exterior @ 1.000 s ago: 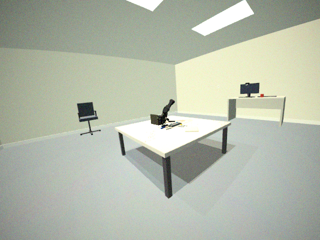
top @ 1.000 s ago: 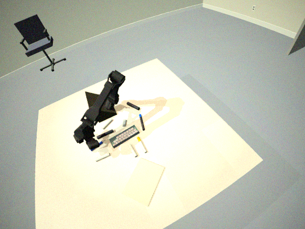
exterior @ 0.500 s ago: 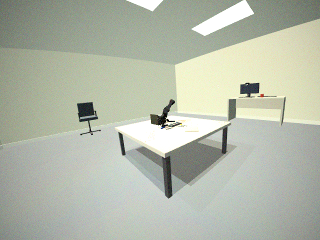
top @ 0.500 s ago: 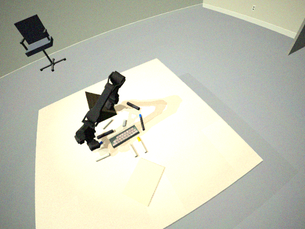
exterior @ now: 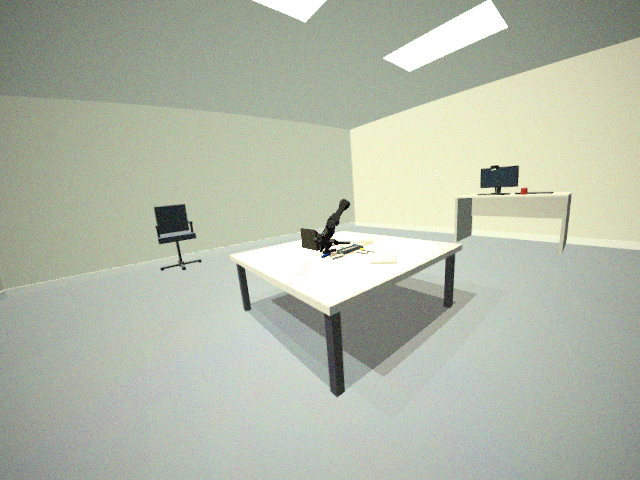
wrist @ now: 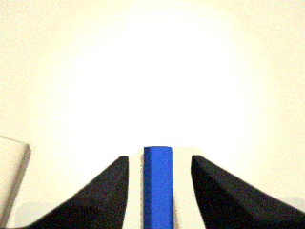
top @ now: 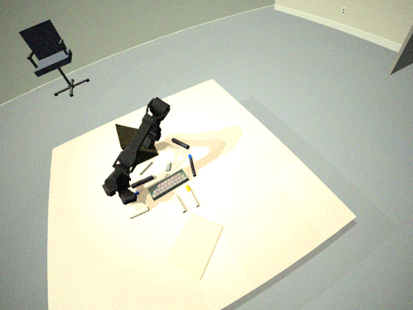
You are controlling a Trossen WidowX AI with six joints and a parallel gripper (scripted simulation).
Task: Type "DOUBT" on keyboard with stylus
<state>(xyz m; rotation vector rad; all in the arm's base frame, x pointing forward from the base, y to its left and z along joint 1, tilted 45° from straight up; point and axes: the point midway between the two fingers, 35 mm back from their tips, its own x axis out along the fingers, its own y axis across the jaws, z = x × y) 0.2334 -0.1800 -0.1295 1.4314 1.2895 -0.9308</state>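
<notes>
My gripper tip is now 7 cm to the right of the blue stylus, 3 cm above it and 1 cm past it. The rest, counted from my gripper tip: cream pad 36 cm ahead, 19 cm to the left, 3 cm below; then yellow-capped marker 30 cm to the left, 15 cm ahead, 3 cm below; then grey stylus tip 10 cm to the left, 3 cm below, 1 cm behind.
</notes>
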